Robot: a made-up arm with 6 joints. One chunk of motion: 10 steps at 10 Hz.
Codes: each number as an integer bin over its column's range. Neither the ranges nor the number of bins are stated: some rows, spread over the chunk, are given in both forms.
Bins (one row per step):
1: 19 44 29 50 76 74
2: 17 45 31 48 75 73
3: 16 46 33 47 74 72
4: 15 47 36 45 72 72
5: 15 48 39 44 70 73
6: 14 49 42 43 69 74
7: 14 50 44 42 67 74
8: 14 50 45 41 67 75
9: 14 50 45 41 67 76
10: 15 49 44 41 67 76
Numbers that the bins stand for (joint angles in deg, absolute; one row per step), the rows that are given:
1: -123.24 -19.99 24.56 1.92 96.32 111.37
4: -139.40 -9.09 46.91 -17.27 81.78 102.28
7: -143.44 1.82 72.44 -28.79 63.60 111.37
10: -139.40 -1.82 72.44 -32.63 63.60 120.46
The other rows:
2: -131.32 -16.36 30.95 -5.76 92.68 106.82
3: -135.36 -12.72 37.33 -9.60 89.05 102.28
5: -139.40 -5.45 56.48 -21.11 74.51 106.82
6: -143.44 -1.82 66.06 -24.95 70.87 111.37
8: -143.44 1.82 75.64 -32.63 63.60 115.91
9: -143.44 1.82 75.64 -32.63 63.60 120.46

